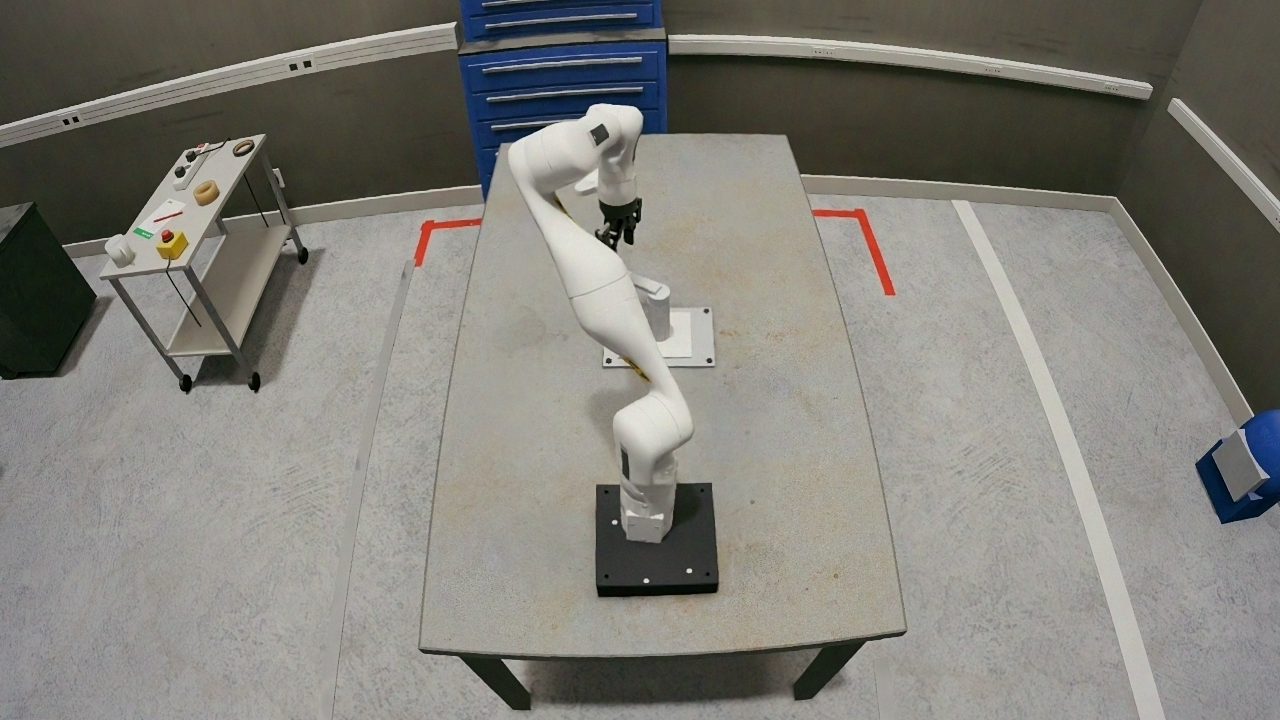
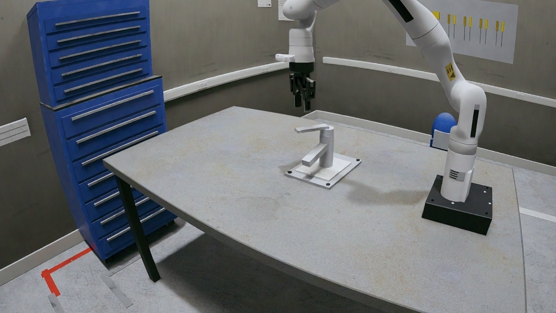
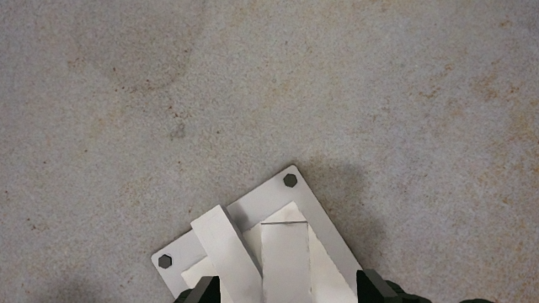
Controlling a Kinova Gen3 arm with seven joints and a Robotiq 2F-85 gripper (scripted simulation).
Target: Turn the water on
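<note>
Right now my hand is 1 cm past the lever, 3 cm to the left of it and 8 cm above it. Round my hand: tap (2 cm behind, 6 cm to the right, 13 cm below); then plate (4 cm behind, 8 cm to the right, 23 cm below).
</note>
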